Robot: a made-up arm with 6 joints.
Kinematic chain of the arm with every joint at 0, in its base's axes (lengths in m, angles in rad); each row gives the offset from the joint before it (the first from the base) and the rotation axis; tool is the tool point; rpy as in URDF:
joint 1: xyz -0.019 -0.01 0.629 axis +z
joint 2: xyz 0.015 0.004 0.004 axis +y
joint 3: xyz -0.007 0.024 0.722 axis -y
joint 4: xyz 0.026 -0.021 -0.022 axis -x
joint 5: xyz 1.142 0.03 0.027 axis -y
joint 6: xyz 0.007 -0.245 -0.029 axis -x
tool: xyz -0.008 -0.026 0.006 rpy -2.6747 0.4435 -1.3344
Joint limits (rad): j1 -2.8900..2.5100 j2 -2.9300..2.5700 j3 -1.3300..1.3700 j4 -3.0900..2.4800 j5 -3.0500..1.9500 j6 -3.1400..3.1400
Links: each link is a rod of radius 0.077 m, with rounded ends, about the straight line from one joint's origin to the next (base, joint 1, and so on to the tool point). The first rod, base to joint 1, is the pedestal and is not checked.
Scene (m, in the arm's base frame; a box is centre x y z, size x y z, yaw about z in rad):
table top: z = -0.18
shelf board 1: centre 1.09 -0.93 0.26 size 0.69 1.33 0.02 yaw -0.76
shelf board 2: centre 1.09 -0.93 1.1 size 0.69 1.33 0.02 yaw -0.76
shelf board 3: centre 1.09 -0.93 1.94 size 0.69 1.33 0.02 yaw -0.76
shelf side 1: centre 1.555 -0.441 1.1 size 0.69 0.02 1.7 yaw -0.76
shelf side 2: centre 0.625 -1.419 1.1 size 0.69 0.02 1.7 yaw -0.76
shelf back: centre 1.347 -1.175 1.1 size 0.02 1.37 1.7 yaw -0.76
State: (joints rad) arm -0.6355 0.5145 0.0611 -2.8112 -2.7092 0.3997
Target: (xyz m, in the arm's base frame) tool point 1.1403 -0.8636 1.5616
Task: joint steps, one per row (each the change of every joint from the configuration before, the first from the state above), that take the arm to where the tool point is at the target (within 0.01 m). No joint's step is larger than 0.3 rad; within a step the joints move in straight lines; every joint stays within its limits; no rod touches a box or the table.
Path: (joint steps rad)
1: 0.0309 -0.2093 -0.2316 0.0370 0.0081 -0.0086
2: 0.0309 -0.2092 -0.2316 0.0370 0.0081 -0.0086
3: 0.0310 -0.2093 -0.2317 0.0370 0.0081 -0.0086
4: -0.1286 -0.1915 0.2597 -0.0298 -0.0059 0.0091
5: -0.1285 -0.1916 0.2596 -0.0299 -0.0058 0.0090
6: 0.0020 0.2944 0.2736 -0.0506 -0.0088 0.0093
7: 0.0020 0.2944 0.2737 -0.0506 -0.0089 0.0093
8: 0.0020 0.2944 0.2736 -0.0506 -0.0088 0.0092

